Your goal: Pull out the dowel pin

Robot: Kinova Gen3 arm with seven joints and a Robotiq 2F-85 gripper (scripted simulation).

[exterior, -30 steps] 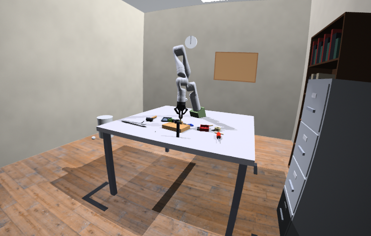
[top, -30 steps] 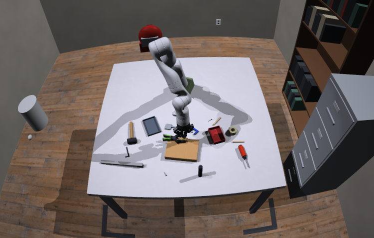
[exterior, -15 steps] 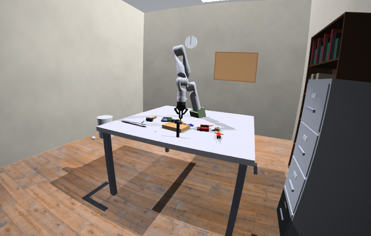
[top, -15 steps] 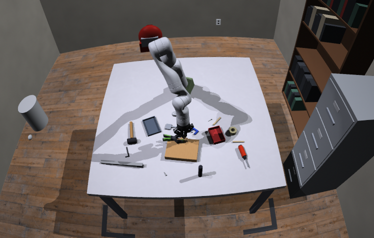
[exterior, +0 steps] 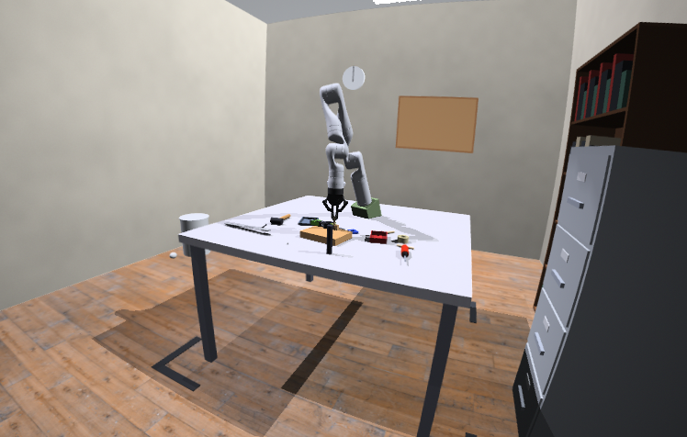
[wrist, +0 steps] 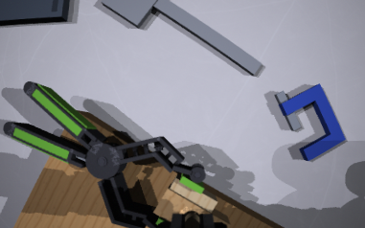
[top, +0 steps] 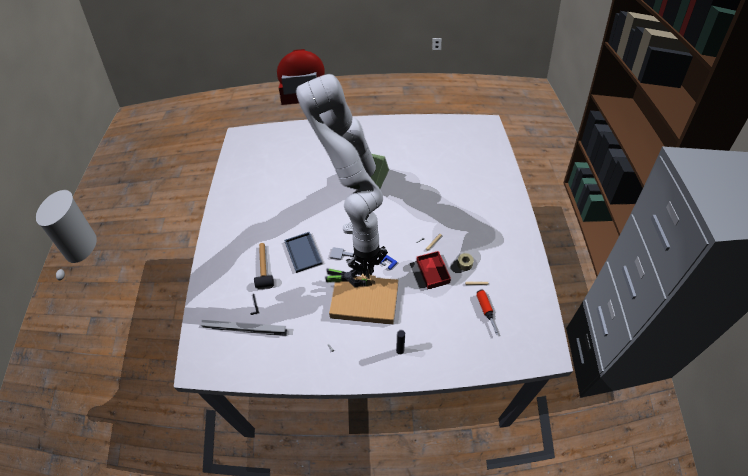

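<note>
Now: hand 20 mm above the round dowel pin. The rest, counted from my hand: grey t-shaped tool 130 mm behind, 70 mm to the right, 90 mm below; wooden bench board 50 mm ahead, 20 mm to the right, 70 mm below; wooden block 50 mm below.
</note>
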